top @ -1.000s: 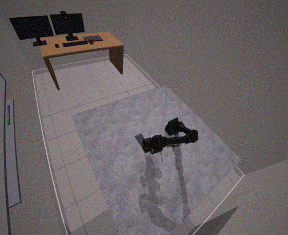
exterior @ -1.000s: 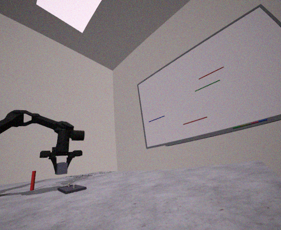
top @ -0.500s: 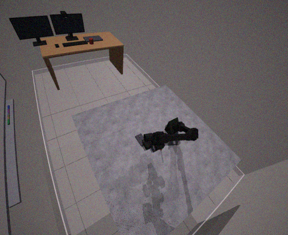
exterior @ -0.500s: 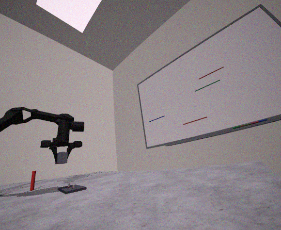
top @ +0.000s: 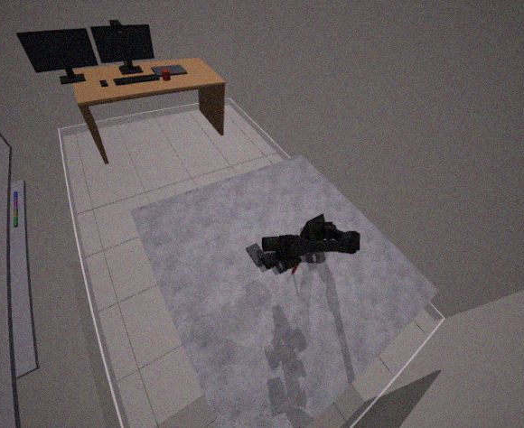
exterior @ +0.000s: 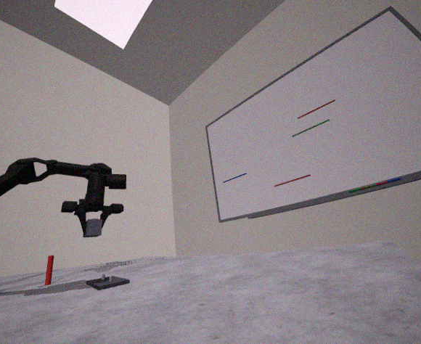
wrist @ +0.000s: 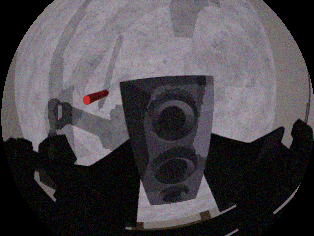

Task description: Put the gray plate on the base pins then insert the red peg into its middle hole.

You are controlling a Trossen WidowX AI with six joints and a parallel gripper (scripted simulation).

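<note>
Now: the dark base 14 cm to the right of my gripper tip, 13 cm below it and 1 cm ahead of it. Also, from my gripper tip: gray plate (3 cm above); red peg (10 cm below, 10 cm behind, 4 cm to the left).
</note>
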